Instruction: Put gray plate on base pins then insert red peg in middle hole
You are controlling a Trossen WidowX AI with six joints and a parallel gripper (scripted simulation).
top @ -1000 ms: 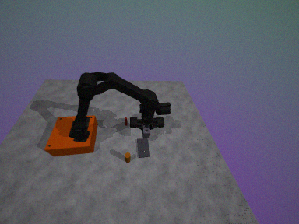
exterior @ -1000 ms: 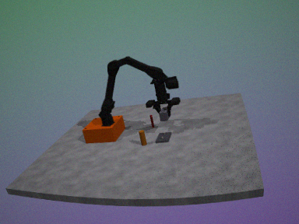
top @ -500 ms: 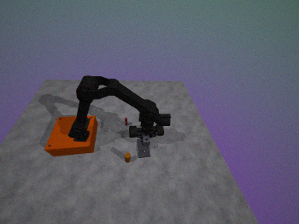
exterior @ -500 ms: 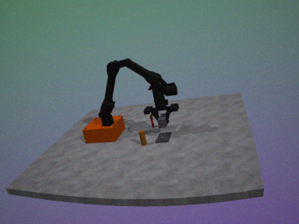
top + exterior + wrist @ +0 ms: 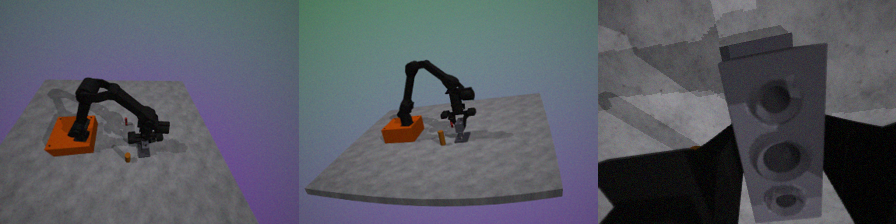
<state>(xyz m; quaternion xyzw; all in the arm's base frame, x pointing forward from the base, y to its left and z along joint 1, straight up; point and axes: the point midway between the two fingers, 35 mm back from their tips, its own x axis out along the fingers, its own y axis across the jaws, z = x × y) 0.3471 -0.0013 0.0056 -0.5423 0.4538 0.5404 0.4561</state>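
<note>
The dark base is 50 mm below my gripper tip. The rest, counted from my gripper tip: red peg: 160 mm to the left, 130 mm behind, 20 mm below; orange cylinder: 90 mm behind, 80 mm to the right, 20 mm below; gray plate: 30 mm above.
</note>
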